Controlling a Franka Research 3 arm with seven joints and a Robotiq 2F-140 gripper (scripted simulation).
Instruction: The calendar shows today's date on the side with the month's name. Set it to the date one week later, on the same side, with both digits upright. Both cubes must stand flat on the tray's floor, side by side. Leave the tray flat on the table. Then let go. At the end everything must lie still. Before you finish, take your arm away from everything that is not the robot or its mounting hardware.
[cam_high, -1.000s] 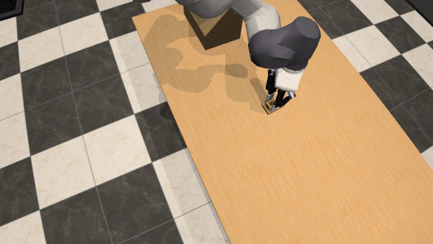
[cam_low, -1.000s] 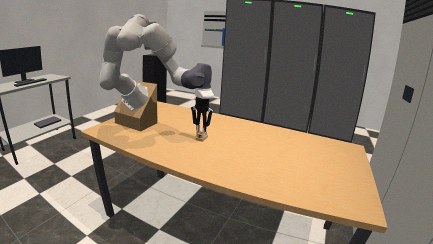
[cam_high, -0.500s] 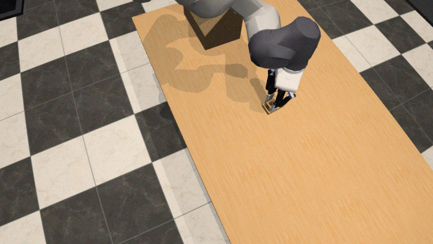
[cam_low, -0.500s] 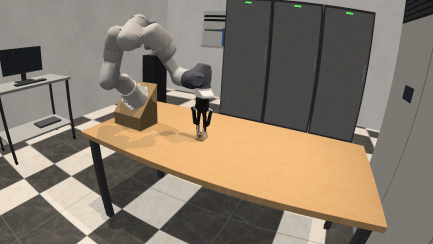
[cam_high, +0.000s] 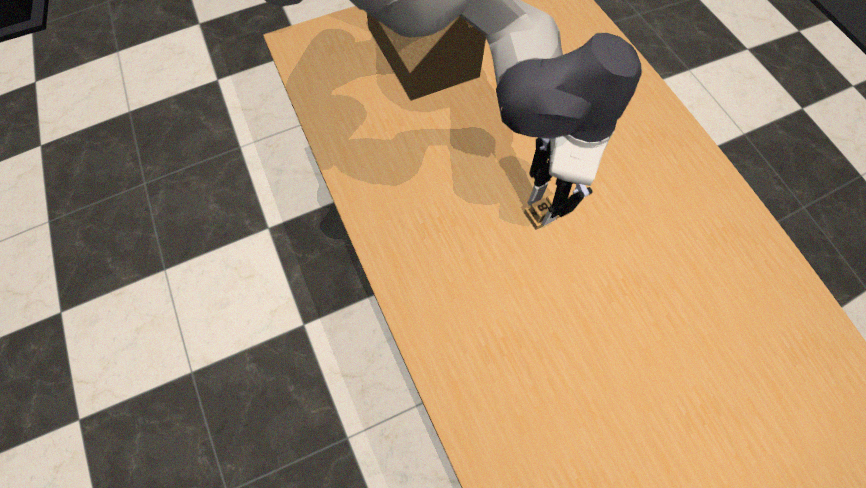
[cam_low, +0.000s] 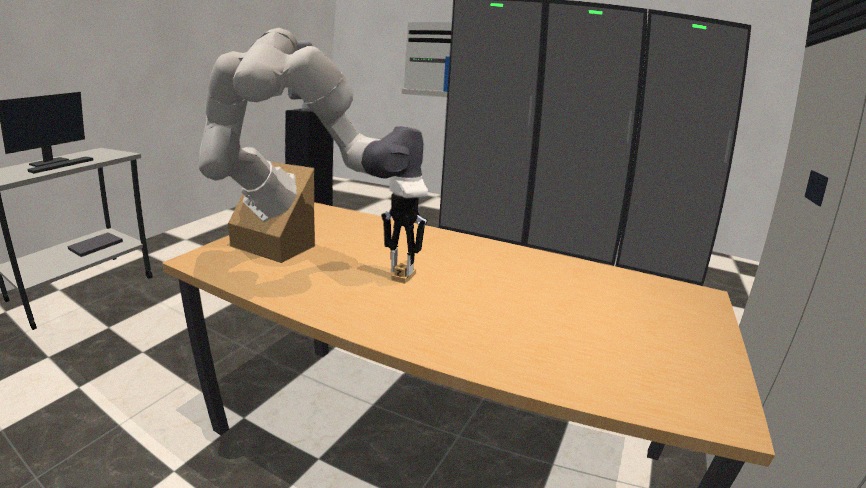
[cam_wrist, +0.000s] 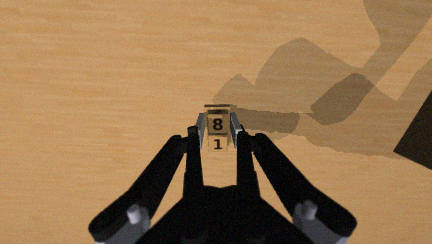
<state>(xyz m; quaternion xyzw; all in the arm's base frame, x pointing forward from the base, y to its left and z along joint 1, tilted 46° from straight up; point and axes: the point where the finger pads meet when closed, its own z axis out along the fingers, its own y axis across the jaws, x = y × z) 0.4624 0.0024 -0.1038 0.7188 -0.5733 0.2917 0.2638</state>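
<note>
The wooden tray lies 20 mm to the left of my hand and 40 mm below it.
</note>
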